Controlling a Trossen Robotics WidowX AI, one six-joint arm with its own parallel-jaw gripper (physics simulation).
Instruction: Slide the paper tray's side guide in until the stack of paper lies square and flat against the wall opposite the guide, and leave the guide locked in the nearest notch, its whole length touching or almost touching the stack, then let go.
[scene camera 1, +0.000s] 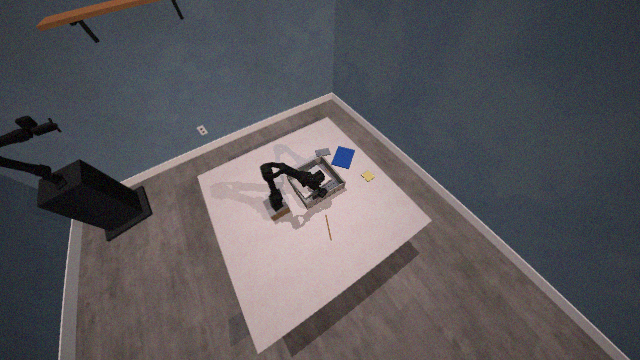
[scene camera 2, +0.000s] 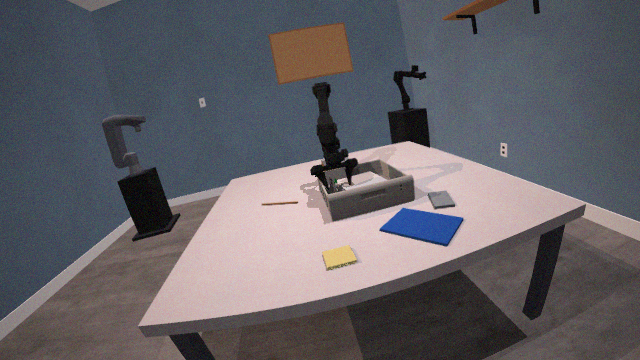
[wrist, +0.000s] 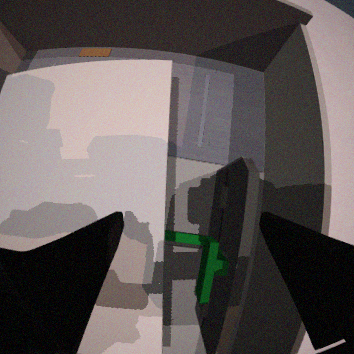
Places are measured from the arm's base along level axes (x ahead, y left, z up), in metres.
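Pixels of known places: gripper, fingertip midpoint: (scene camera 1: 320, 189) (scene camera 2: 339, 187) (wrist: 192, 219); arm's base, link origin: (scene camera 1: 277, 205).
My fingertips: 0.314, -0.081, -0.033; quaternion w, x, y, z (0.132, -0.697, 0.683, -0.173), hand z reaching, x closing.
Ahead of a thing's pixels: the offset from my fingertips to its top centre, as dx, dy, dz. "*": to the spot under its first point.
The grey paper tray {+0.022, +0.081, +0.046} (scene camera 1: 326, 201) (scene camera 2: 372, 198) (wrist: 295, 115) stands on the table. The white paper stack {+0.003, +0.105, -0.009} (scene camera 2: 371, 179) (wrist: 120, 110) lies in it; its far left corner shows near the left wall in the wrist view, but most of that side is out of view. The dark side guide {-0.022, -0.010, +0.031} (wrist: 230, 210) stands right of the stack, with a strip of tray floor between them. Its green lever {-0.021, +0.000, +0.031} (scene camera 2: 335, 181) (wrist: 207, 265) reaches towards the stack's edge. My gripper (scene camera 1: 320, 192) (scene camera 2: 338, 181) (wrist: 192, 219) is open and empty, pointing down at the tray, one finger over the paper, the other right of the guide.
A blue folder {+0.368, +0.123, -0.042} (scene camera 1: 343, 157) (scene camera 2: 422, 226), a grey box {+0.272, +0.278, -0.040} (scene camera 1: 323, 152) (scene camera 2: 441, 199) and a yellow pad {+0.377, -0.145, -0.039} (scene camera 1: 368, 176) (scene camera 2: 340, 257) lie beyond the tray. A pencil {-0.135, -0.239, -0.043} (scene camera 1: 328, 228) (scene camera 2: 280, 203) lies beside it. An orange patch {* +0.163, +0.099, -0.030} (wrist: 95, 52) is at the tray's far end.
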